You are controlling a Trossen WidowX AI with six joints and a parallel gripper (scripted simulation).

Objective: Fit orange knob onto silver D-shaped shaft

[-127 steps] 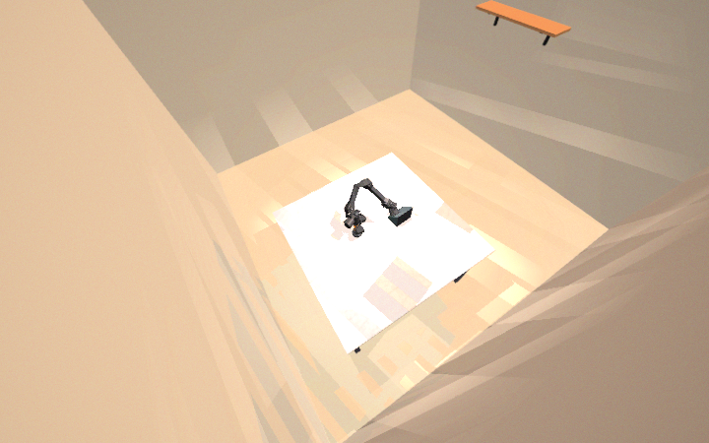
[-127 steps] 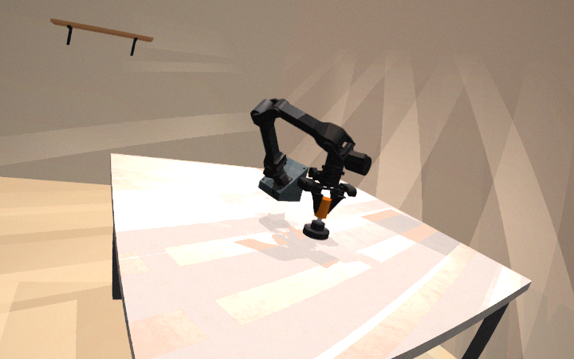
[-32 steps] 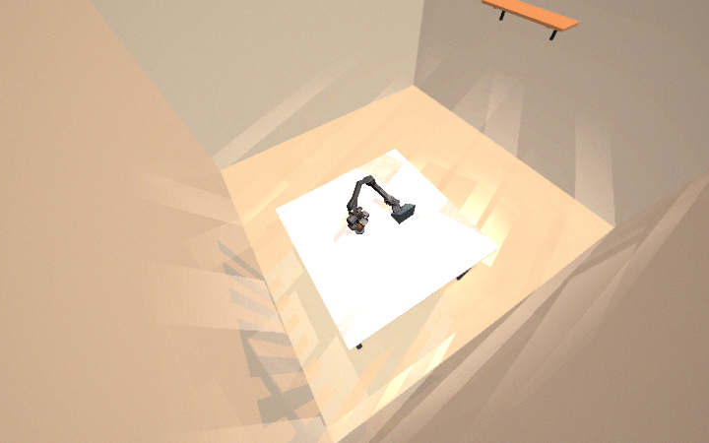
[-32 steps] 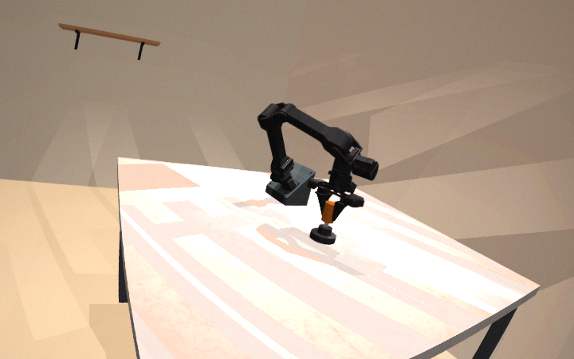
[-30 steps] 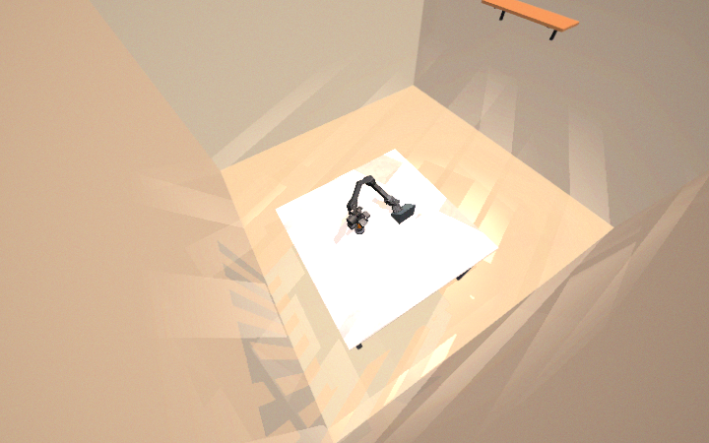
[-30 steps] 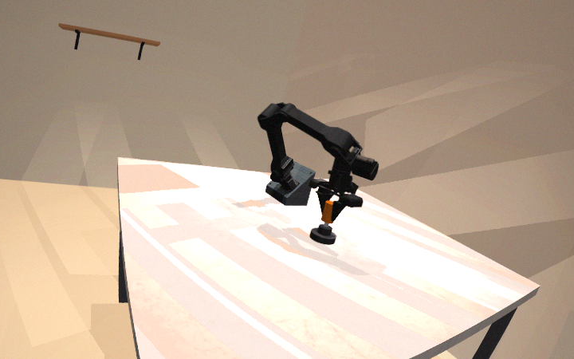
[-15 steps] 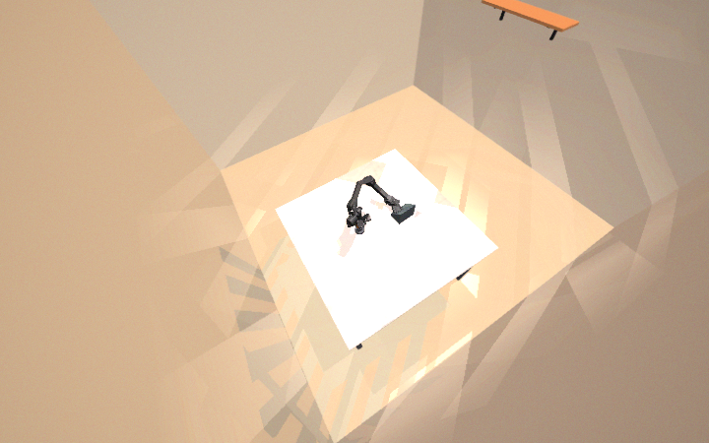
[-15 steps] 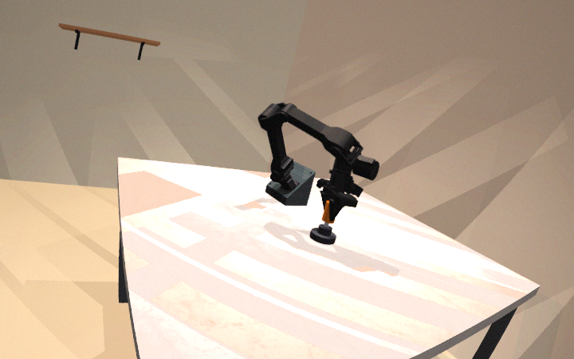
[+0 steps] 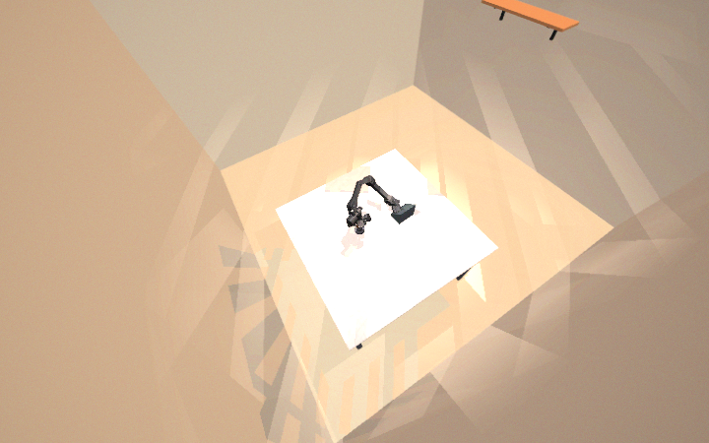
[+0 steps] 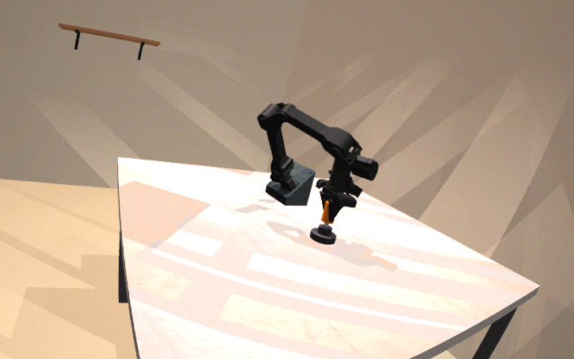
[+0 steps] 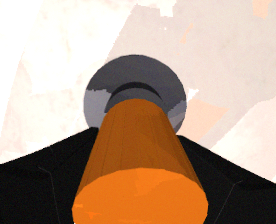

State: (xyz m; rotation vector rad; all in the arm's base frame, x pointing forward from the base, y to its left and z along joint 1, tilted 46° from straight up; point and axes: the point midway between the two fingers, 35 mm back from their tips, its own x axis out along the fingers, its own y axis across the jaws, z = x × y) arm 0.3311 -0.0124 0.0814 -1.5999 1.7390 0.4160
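My gripper tip is 4 cm below the orange knob. From my gripper tip the other things lie so: round pedestal: 4 cm below.
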